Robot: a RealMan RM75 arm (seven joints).
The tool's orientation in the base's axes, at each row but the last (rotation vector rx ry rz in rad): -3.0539 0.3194 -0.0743; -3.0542 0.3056 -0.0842; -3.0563 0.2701 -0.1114; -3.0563 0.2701 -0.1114; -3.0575 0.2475 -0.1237
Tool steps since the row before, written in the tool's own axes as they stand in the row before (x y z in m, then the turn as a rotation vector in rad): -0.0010 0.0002 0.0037 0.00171 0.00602 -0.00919; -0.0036 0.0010 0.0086 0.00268 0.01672 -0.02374; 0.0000 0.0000 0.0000 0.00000 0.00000 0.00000; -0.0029 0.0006 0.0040 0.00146 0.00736 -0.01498; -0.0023 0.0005 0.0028 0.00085 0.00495 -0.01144
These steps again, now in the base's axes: -0.0008 0.0003 -0.0037 -0.00007 -0.00683 0.00878; -0.0032 0.0003 -0.0088 -0.00211 -0.01843 0.02250; 0.0000 0.0000 0.0000 0.00000 0.00000 0.00000; -0.0026 0.0002 -0.0042 -0.00101 -0.00845 0.01443; -0.0021 0.0001 -0.0030 -0.00093 -0.00575 0.01105
